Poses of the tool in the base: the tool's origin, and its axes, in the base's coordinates. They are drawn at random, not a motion.
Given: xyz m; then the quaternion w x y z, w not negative.
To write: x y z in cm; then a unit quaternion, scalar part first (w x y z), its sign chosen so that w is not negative. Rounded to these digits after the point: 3 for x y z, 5 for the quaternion.
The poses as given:
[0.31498, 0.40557, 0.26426, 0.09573, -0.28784, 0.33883, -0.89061]
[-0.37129, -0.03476, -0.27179, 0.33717, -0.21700, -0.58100, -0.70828]
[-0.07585, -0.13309, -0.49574, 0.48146, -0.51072, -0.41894, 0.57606]
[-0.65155, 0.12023, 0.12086, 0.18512, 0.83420, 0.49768, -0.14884]
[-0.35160, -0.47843, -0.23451, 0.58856, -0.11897, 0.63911, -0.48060]
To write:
[31.498, 40.557, 26.426, 0.09573, -0.28784, 0.33883, -0.89061]
[-37.129, -3.476, -27.179, 0.33717, -0.21700, -0.58100, -0.70828]
[-7.585, -13.309, -49.574, 0.48146, -0.51072, -0.41894, 0.57606]
[-65.155, 12.023, 12.086, 0.18512, 0.83420, 0.49768, -0.14884]
[-35.160, -47.843, -23.451, 0.58856, -0.11897, 0.63911, -0.48060]

